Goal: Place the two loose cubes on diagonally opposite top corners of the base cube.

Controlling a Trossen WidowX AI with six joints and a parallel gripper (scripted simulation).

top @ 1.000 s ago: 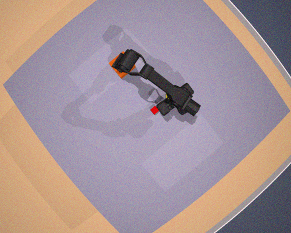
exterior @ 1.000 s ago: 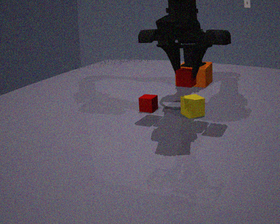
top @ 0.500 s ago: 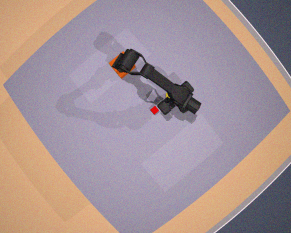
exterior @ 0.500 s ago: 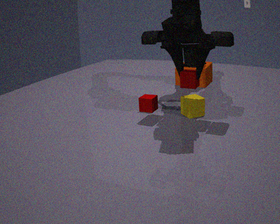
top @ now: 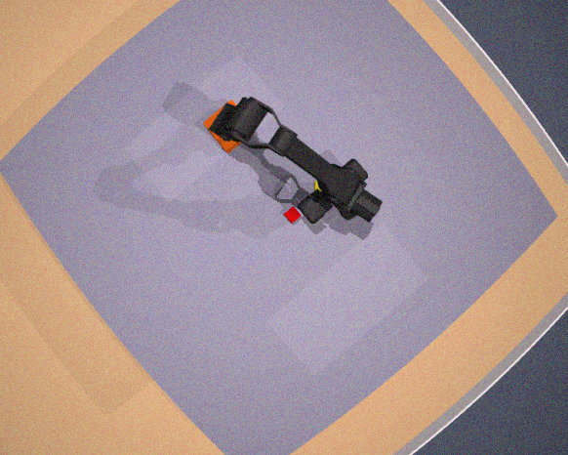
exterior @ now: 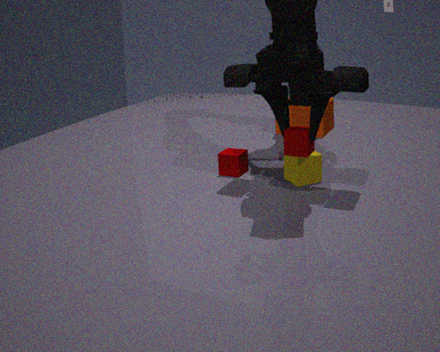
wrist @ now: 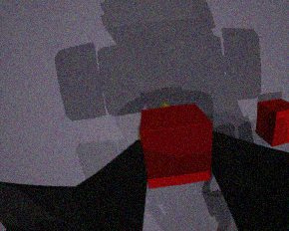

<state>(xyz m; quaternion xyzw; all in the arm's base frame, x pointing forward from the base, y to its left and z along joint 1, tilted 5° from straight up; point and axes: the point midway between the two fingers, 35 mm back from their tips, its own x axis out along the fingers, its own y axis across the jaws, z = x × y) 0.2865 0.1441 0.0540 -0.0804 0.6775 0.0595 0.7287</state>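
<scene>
Right now my gripper tip is 20 mm past the yellow base cube, 10 mm to the left of it and 40 mm above it.
</scene>
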